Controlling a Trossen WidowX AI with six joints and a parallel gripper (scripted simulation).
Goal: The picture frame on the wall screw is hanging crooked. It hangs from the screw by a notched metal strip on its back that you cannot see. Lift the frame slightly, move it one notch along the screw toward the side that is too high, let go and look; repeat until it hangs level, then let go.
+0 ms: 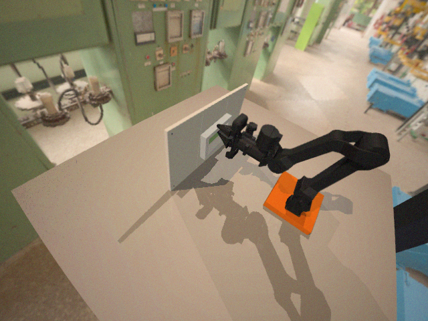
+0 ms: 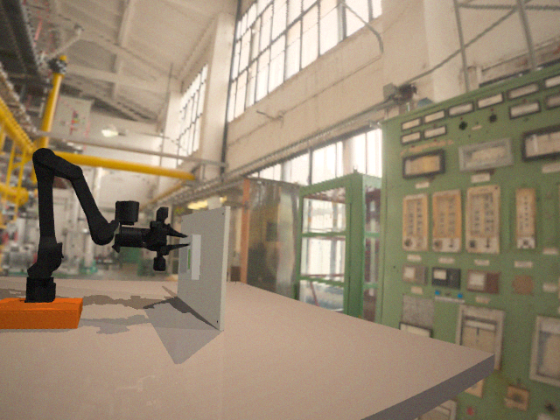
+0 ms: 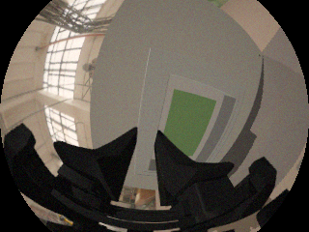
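The picture frame is 50 mm below my gripper tip, 10 mm to the right of it and 10 mm ahead of it. From my gripper tip the other things lie so: grey wall board 60 mm below, 20 mm ahead, 10 mm to the right.
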